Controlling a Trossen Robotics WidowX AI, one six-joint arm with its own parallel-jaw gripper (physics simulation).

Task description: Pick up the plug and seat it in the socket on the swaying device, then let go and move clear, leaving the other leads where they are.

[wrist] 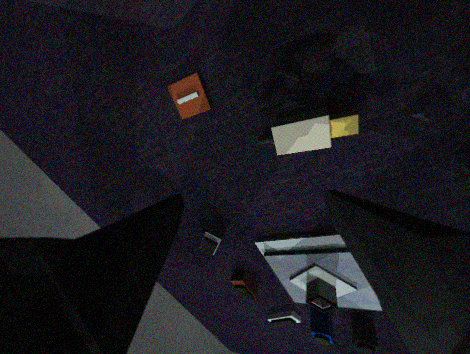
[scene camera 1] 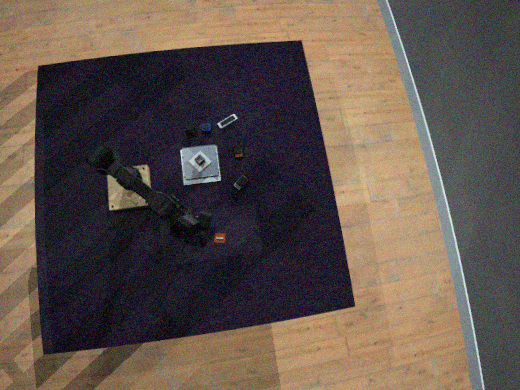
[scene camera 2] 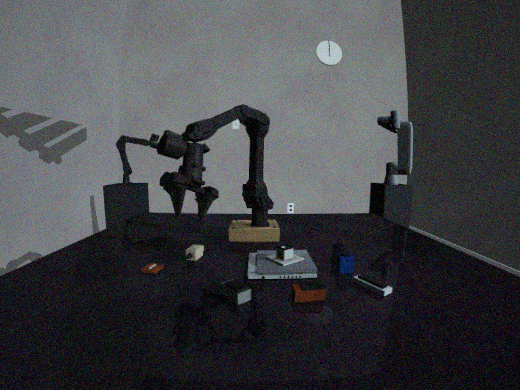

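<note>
The plug, a cream block [scene camera 2: 194,252] [wrist: 300,137] with a yellow end [wrist: 345,126], lies flat on the dark mat. In scene camera 1 the arm hides it. My gripper [scene camera 2: 189,217] [wrist: 253,198] is open and empty, pointing down well above the mat near the plug. In the wrist view the plug shows beyond the fingertips, towards the right finger. The socket, a small dark-topped block [scene camera 1: 200,160] [scene camera 2: 285,253] [wrist: 321,292], stands on a white diamond-shaped plate on the flat grey device [scene camera 1: 187,171] [scene camera 2: 260,270] [wrist: 280,270].
An orange tile with a white strip [scene camera 1: 220,238] [scene camera 2: 152,268] [wrist: 200,104] lies near the plug. A grey-ended dark block [scene camera 1: 240,182] [scene camera 2: 243,296], an orange-and-black block [scene camera 1: 239,152] [scene camera 2: 310,294], a white-framed bar [scene camera 1: 220,124] [scene camera 2: 385,290], a blue block [scene camera 1: 206,127] [scene camera 2: 346,264] and a black block [scene camera 1: 190,132] surround the device.
</note>
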